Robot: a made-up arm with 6 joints. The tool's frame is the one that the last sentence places.
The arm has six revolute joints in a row. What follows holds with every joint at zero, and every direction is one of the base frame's.
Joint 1 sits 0.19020 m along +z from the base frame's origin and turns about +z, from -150.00 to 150.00 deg.
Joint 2 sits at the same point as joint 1 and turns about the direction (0.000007, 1, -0.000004), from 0.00 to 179.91 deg.
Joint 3 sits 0.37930 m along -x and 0.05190 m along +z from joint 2 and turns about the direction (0.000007, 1, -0.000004), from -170.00 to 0.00 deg.
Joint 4 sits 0.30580 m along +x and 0.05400 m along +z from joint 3 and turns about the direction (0.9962, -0.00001, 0.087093), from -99.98 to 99.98 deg.
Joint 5 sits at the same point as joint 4 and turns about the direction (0.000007, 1, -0.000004), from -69.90 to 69.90 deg.
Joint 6 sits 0.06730 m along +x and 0.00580 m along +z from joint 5 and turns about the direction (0.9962, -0.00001, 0.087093), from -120.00 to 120.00 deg.
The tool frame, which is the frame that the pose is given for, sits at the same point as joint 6; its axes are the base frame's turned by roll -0.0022, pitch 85.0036 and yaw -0.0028 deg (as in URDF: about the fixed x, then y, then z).
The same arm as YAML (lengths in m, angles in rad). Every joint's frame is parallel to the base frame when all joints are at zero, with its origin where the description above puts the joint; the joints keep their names.
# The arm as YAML. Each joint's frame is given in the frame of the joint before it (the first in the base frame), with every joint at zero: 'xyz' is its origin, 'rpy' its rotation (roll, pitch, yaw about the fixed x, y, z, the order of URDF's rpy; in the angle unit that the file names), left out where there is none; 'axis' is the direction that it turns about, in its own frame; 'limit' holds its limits. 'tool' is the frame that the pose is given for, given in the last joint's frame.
units:
  length: m
  angle: rad
joints:
  - name: joint 1
    type: revolute
    origin:
      xyz: [0.0, 0.0, 0.1902]
    axis: "+z"
    limit:
      lower: -2.618
      upper: 2.618
  - name: joint 2
    type: revolute
    origin:
      xyz: [0.0, 0.0, 0.0]
    axis: "+y"
    limit:
      lower: 0.0
      upper: 3.14
  - name: joint 3
    type: revolute
    origin:
      xyz: [-0.3793, 0.0, 0.0519]
    axis: "+y"
    limit:
      lower: -2.9671
      upper: 0.0
  - name: joint 4
    type: revolute
    origin:
      xyz: [0.3058, 0.0, 0.054]
    axis: [0.9962, 0.0, 0.0871]
    limit:
      lower: -1.745
      upper: 1.745
  - name: joint 5
    type: revolute
    origin:
      xyz: [0.0, 0.0, 0.0]
    axis: "+y"
    limit:
      lower: -1.22
      upper: 1.22
  - name: joint 6
    type: revolute
    origin:
      xyz: [0.0673, 0.0, 0.0058]
    axis: [0.9962, 0.0, 0.0871]
    limit:
      lower: -2.0944
      upper: 2.0944
tool:
  origin:
    xyz: [0.0, 0.0, 0.0]
    rpy: [0.0, 1.4836, 0.0]

